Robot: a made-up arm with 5 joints. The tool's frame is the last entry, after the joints.
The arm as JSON. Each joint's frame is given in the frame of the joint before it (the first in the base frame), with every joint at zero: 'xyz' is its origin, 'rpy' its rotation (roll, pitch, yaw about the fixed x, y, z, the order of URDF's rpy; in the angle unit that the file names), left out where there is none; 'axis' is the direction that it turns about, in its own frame. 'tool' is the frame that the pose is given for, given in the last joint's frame.
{
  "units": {
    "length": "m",
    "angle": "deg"
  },
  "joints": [
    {
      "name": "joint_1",
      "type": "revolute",
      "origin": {
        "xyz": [
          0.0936,
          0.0,
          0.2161
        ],
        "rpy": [
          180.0,
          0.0,
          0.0
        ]
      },
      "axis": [
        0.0,
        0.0,
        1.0
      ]
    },
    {
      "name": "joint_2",
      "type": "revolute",
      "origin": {
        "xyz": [
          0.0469,
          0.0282,
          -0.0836
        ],
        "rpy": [
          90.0,
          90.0,
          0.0
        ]
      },
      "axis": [
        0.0,
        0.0,
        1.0
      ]
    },
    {
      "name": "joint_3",
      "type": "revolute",
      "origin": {
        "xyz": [
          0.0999,
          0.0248,
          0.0
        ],
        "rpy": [
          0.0,
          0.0,
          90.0
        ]
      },
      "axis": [
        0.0,
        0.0,
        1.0
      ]
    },
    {
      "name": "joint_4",
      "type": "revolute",
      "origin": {
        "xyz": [
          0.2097,
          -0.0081,
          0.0
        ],
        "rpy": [
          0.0,
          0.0,
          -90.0
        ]
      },
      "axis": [
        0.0,
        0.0,
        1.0
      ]
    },
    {
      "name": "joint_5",
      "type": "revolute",
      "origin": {
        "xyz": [
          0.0,
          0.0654,
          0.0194
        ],
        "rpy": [
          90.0,
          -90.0,
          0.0
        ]
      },
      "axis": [
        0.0,
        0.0,
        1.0
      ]
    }
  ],
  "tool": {
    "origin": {
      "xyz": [
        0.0,
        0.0,
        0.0
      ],
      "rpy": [
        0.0,
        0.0,
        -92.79
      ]
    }
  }
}
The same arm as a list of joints. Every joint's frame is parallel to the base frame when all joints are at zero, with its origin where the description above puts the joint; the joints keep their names.
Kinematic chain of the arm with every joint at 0, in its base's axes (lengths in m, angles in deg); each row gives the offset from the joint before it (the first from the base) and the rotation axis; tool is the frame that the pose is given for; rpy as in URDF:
joint_1: xyz 0.0936 0 0.2161 axis -z
joint_2: xyz 0.0469 -0.0282 0.0836 axis +y
joint_3: xyz 0.0248 0 0.0999 axis +y
joint_4: xyz 0.2097 0 0.0081 axis +y
joint_5: xyz 0.0654 0.0194 0 axis -x
tool: xyz 0 0 0 rpy 90 -87.21 -90

